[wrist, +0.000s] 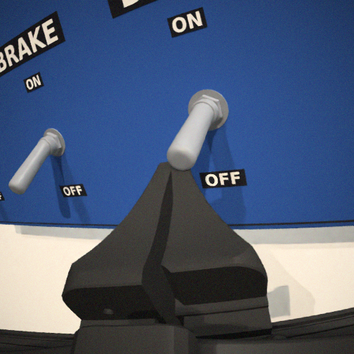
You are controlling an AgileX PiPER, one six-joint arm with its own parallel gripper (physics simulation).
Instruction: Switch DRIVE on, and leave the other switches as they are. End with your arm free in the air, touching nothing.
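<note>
The DRIVE switch's grey lever slants down and out from its round mount on the blue panel, towards its OFF label. Its ON label is above the mount. The name label over it is cut off by the top edge of the view. My gripper is shut, with no gap between its dark fingertips. The tips are right at the lower end of the lever, which overlaps them in the view; whether they touch is hard to tell.
The BRAKE switch's lever is to the left and also slants down, with its name label above and its OFF label below right. Part of another label shows at the left edge. The blue panel ends above a pale surface.
</note>
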